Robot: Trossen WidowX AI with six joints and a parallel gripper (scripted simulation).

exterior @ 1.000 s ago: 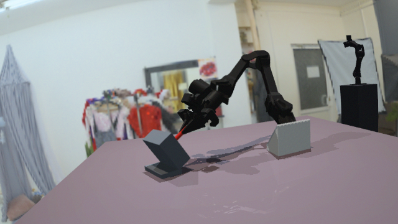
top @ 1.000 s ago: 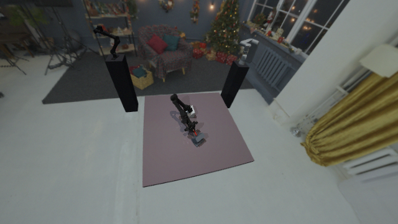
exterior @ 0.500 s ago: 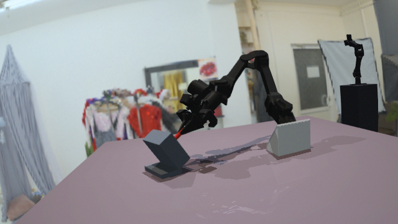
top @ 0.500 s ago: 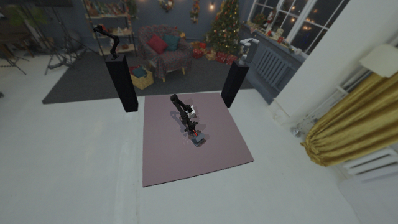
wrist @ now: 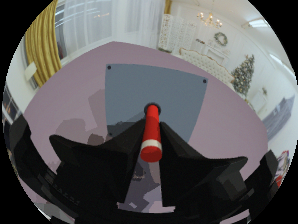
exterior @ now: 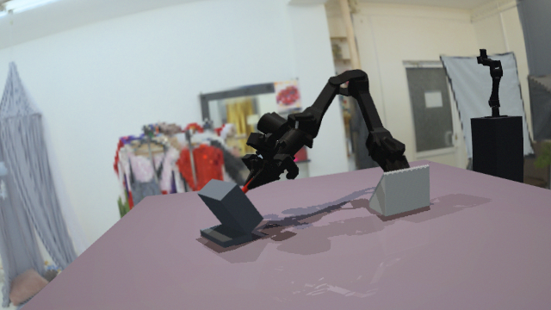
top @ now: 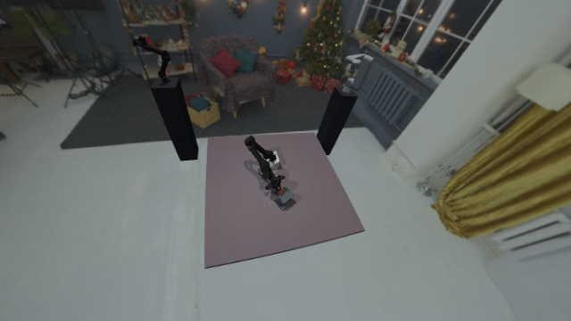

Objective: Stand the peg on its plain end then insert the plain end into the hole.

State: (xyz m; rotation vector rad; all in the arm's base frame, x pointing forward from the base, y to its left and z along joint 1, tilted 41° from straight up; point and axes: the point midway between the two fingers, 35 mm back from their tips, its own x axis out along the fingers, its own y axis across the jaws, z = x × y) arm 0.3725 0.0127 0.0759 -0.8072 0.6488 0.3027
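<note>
Right now the grey sloped panel is 50 mm ahead of my gripper tip, 30 mm to the left of it and 30 mm below it. From my gripper tip the other things lie so: red peg: 10 mm to the right, 10 mm behind, 10 mm above.
</note>
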